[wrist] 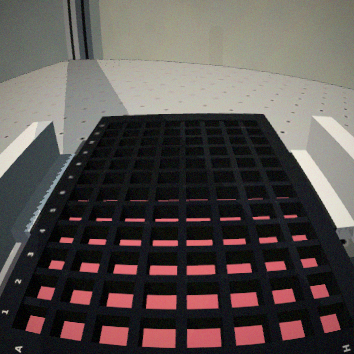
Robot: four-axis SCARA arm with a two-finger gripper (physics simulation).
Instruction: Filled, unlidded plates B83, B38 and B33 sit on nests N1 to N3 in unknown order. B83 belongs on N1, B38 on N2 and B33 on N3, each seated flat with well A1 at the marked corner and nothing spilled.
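Places are measured from the arm's base along level axes (x ahead, y left, z up), in centimetres.
Where they show: gripper, fingertip midpoint: (pixel 181 138).
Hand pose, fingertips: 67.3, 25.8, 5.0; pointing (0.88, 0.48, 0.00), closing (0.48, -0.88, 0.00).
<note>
Things, the pixels of their top centre, and the offset from my fingertips, as dx, dy, dz. "*": a spot on its surface instead. Level surfaces: height alone.
- black plate, middle of its top: (pixel 181 183) -2.1, -1.2, -0.4
- so well A1, surface spot: (pixel 35 325) * -7.9, -0.6, -0.9
- pale deck, its level: dz -3.7
A black plate (pixel 181 300) with a grid of square wells fills the middle and bottom of the wrist view. Pink liquid shows in the nearer wells; the far wells look dark inside. The letters A and H stand at the near left and near right corners, and numbers run up the left rim from 1, so well A1 (pixel 35 325) is at the near left. My gripper (pixel 181 138) is shut on this plate, one finger along each long side. The plate looks level. Its name and underside are hidden, and I cannot tell its height. Nests N1 to N3 do not show.
A pale deck (pixel 200 95) with rows of small holes stretches behind the plate. A plain beige wall (pixel 260 35) stands at the back. Dark vertical strips (pixel 84 30) run up at the upper left, and a shadow band crosses the deck below them.
</note>
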